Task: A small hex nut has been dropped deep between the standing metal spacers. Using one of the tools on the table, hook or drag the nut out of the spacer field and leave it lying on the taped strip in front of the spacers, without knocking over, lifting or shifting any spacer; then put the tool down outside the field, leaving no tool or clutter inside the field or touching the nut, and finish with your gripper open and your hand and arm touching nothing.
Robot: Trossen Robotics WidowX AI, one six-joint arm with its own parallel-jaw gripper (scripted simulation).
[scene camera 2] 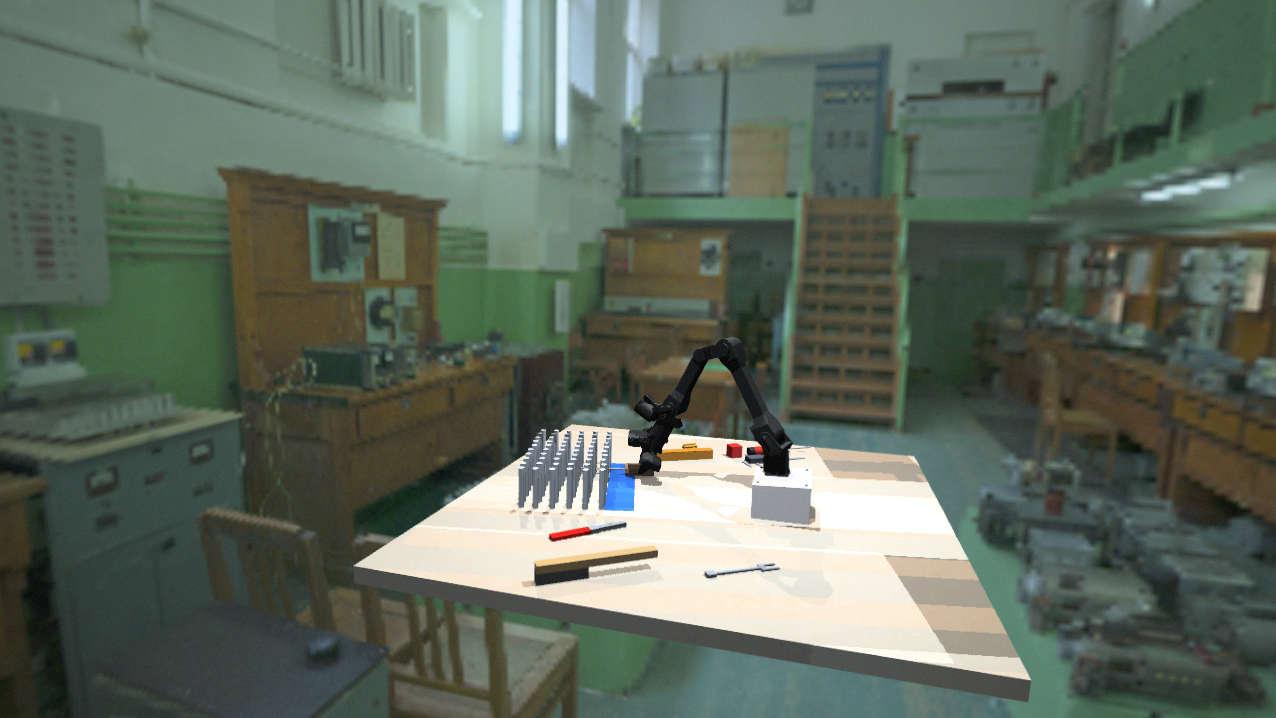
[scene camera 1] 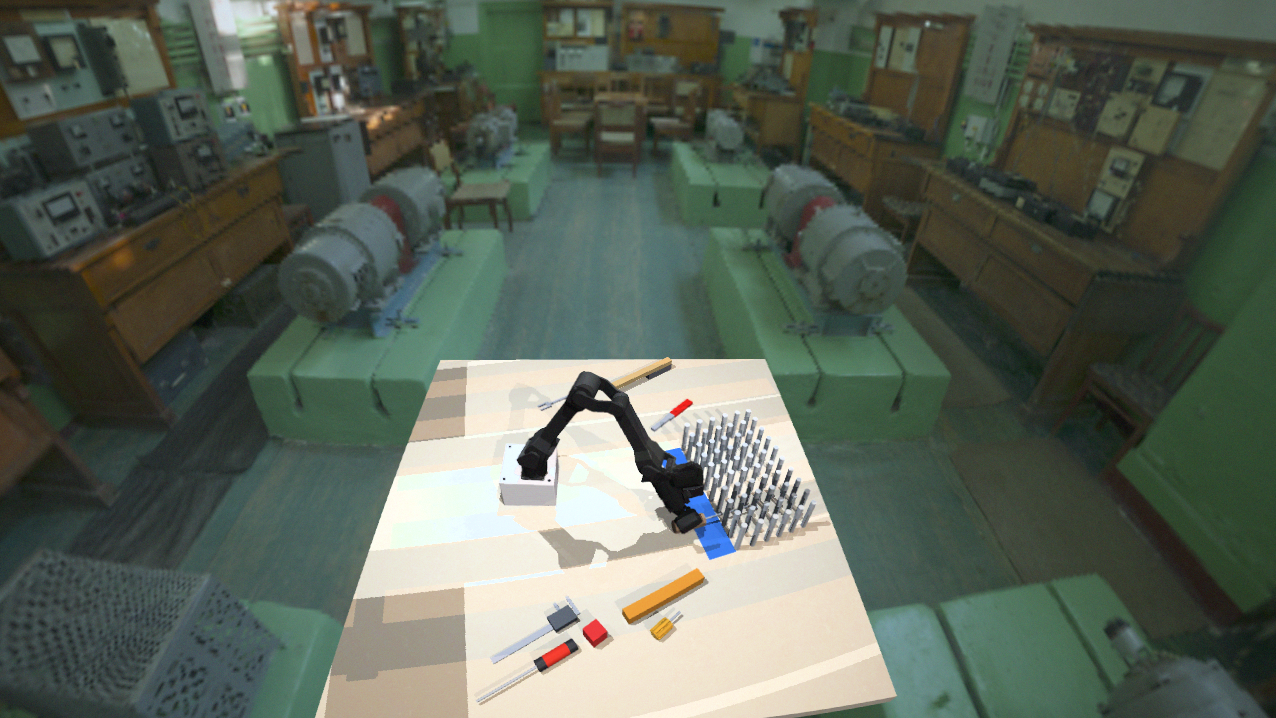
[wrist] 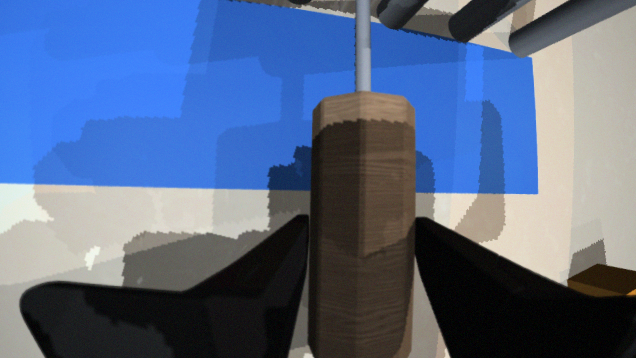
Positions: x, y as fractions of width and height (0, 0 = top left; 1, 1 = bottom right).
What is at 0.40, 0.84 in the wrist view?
The gripper.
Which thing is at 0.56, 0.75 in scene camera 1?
A blue taped strip.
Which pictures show the gripper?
Scene camera 2, scene camera 1 and the wrist view: all of them.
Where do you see a blue taped strip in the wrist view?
0.25, 0.28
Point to a grey caliper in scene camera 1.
0.44, 0.86
